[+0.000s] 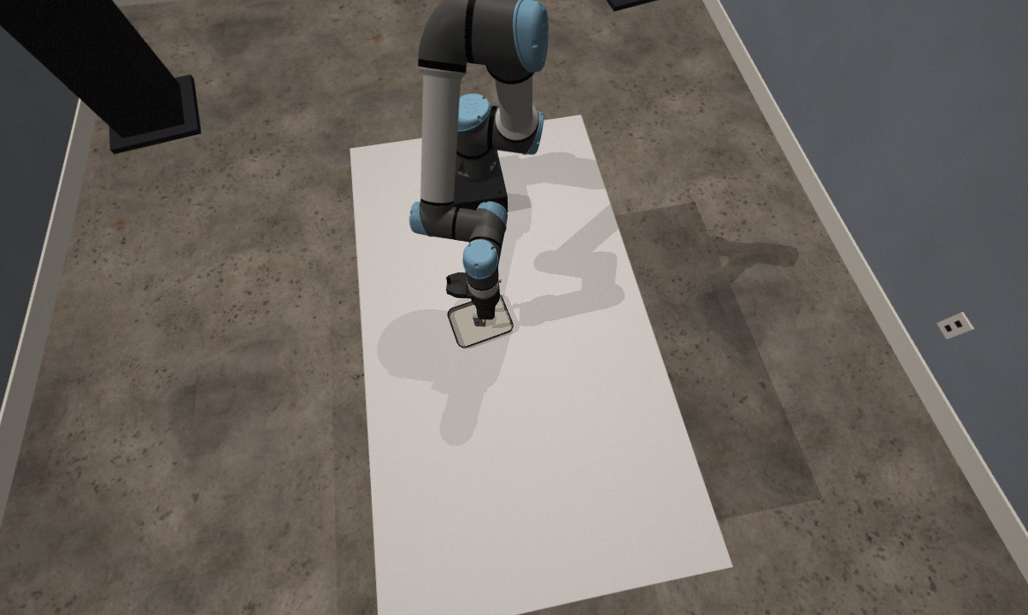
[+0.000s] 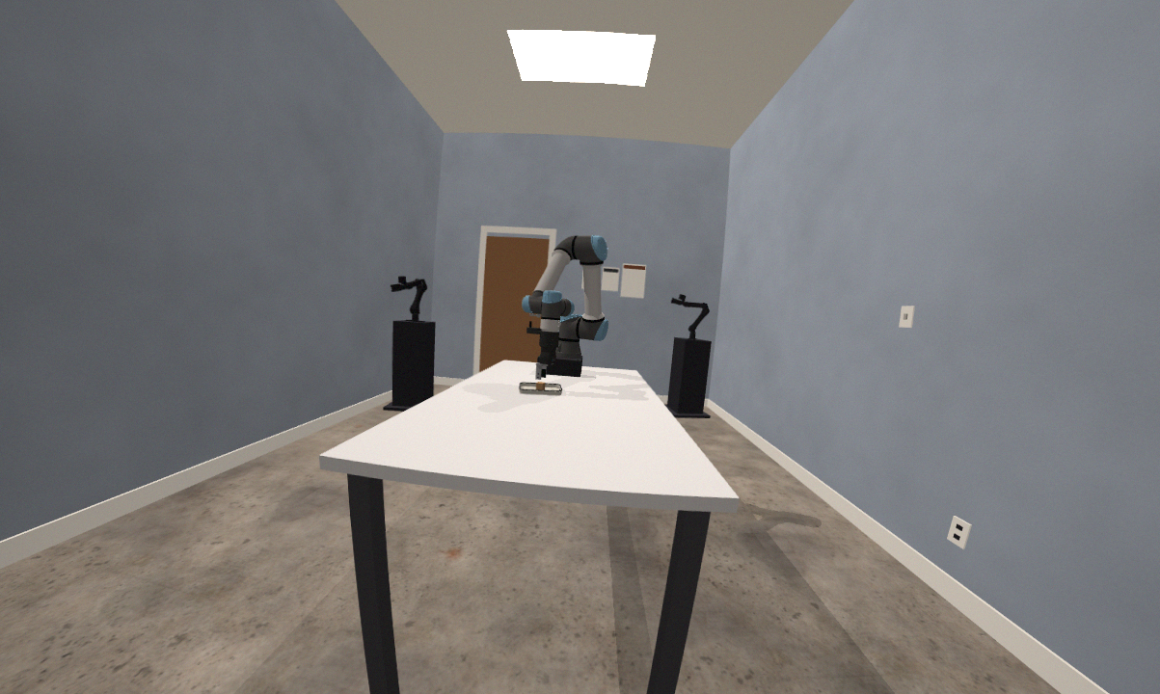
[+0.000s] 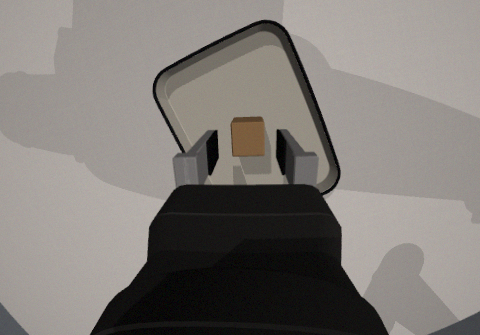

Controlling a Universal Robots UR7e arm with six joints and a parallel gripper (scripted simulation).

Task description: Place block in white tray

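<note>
Right now my hand is 5 cm above the small brown block. Also, from my hand: white tray 6 cm below.
</note>
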